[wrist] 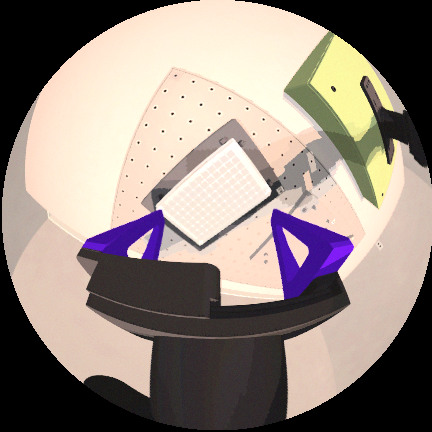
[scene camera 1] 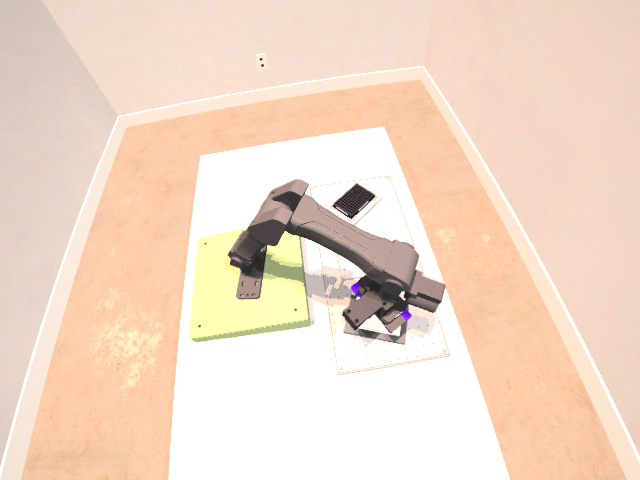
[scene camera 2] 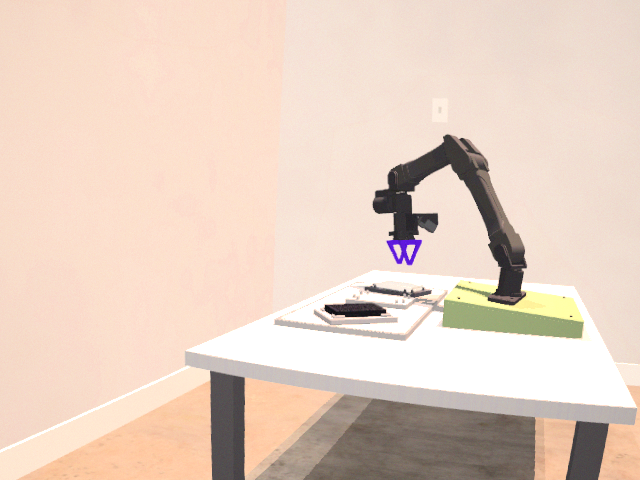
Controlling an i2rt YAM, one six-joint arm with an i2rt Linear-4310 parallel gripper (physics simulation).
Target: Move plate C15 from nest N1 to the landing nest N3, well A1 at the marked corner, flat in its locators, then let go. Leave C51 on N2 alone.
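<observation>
A white plate [scene camera 2: 398,285] [wrist: 215,192] lies in a dark grey nest [scene camera 1: 374,337] [wrist: 200,155]. A black plate [scene camera 1: 354,200] [scene camera 2: 355,309] lies in a white nest [scene camera 1: 368,210] [scene camera 2: 356,320] at the board's other end. A pale nest [scene camera 2: 372,301] with small upright pins and no plate stands between them in scene camera 2. No labels or well marks are readable, so I cannot tell which plate is C15. My gripper [scene camera 1: 381,302] [scene camera 2: 405,264] [wrist: 217,214] is open and empty, well above the white plate. In the wrist view the plate's edges run diagonal to the line between the fingertips.
The nests stand on a pale perforated board [scene camera 1: 361,365] [scene camera 2: 305,323] [wrist: 165,107] on the white table [scene camera 1: 330,423] [scene camera 2: 413,374]. A yellow-green block [scene camera 1: 222,289] [scene camera 2: 516,321] [wrist: 350,75] beside the board carries the arm's base. The arm crosses above the board and hides its middle in scene camera 1.
</observation>
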